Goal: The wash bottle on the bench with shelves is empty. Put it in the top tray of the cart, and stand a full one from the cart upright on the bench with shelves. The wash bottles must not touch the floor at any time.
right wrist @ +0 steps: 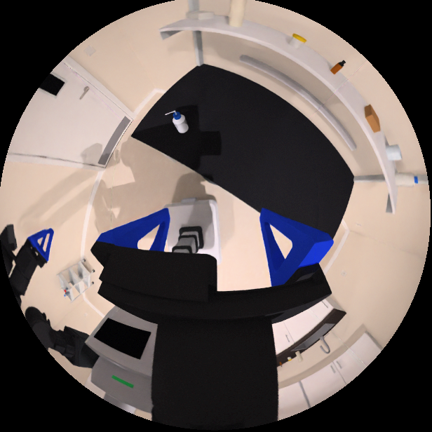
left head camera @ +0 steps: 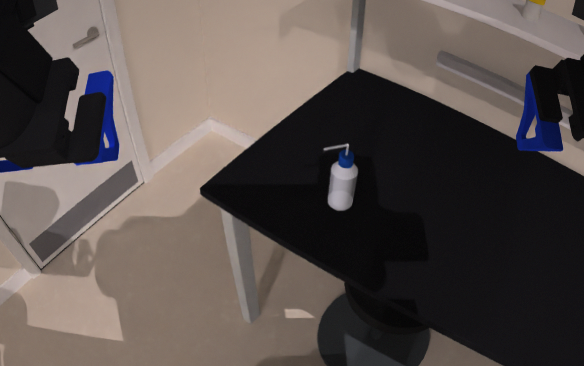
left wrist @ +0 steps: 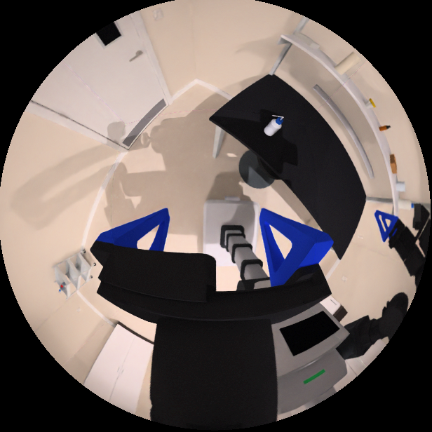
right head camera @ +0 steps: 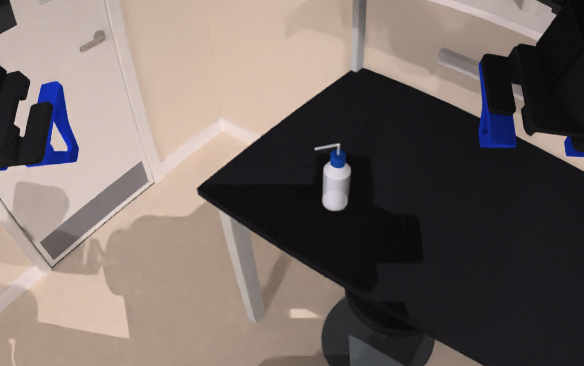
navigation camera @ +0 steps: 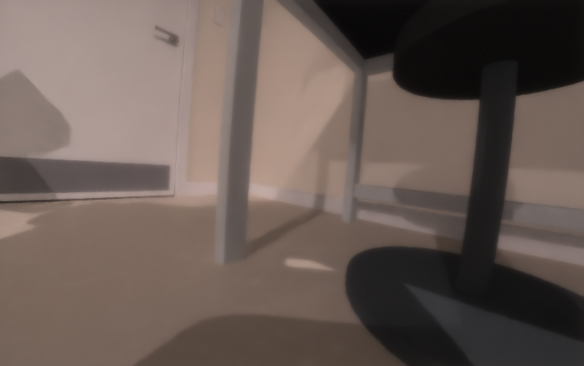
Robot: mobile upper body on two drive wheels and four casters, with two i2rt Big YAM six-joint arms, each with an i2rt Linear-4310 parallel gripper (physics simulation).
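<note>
A white wash bottle with a blue cap and bent spout stands upright on the black bench, near its left end. My left gripper is open and empty, left of the bottle and apart from it. My right gripper is open and empty, to the right of the bottle. A small pale cart stands far off at the left in both wrist views, with tiny red and blue items too small to tell.
A dark round stool stands at the bench's front edge, partly under it. A shelf with several small containers runs above the bench. A bench leg and a door are at the left.
</note>
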